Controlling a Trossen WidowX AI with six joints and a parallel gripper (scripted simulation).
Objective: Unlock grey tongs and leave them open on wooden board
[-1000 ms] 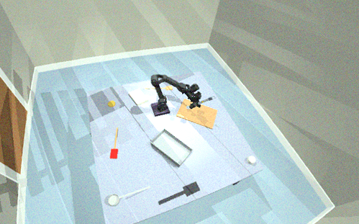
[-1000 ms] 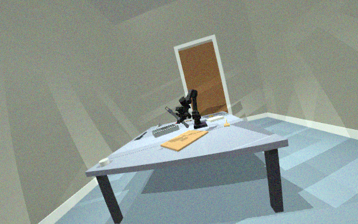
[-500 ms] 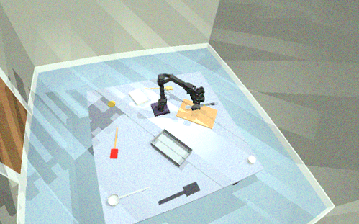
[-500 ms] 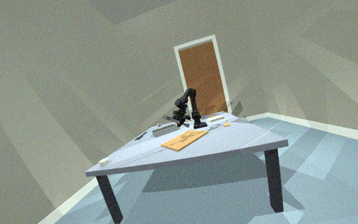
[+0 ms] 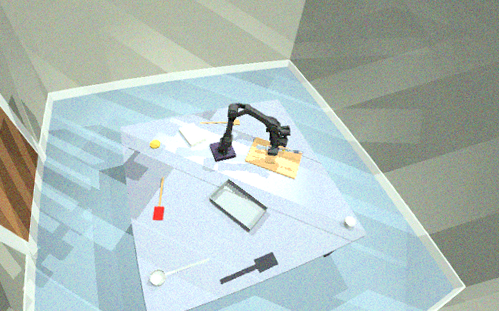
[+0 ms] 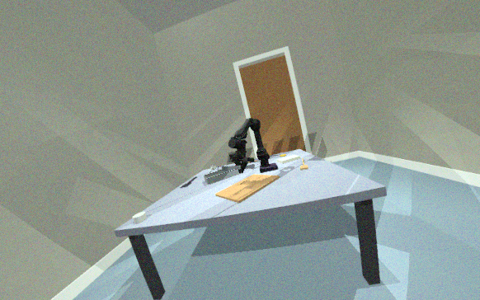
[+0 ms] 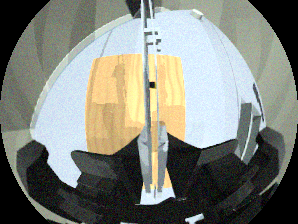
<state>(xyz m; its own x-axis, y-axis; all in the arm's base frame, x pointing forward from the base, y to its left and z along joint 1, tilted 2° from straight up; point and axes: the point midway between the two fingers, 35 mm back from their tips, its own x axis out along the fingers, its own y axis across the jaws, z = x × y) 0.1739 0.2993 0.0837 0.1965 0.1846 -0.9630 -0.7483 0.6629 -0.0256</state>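
The wooden board is 30 mm behind my gripper tip, 20 mm to the left of it and 80 mm below it. Also, from my gripper tip: grey roasting tin 220 mm ahead, 370 mm to the right, 60 mm below; then white block 410 mm behind, 450 mm to the right, 80 mm below; then black spatula 590 mm ahead, 440 mm to the right, 90 mm below.
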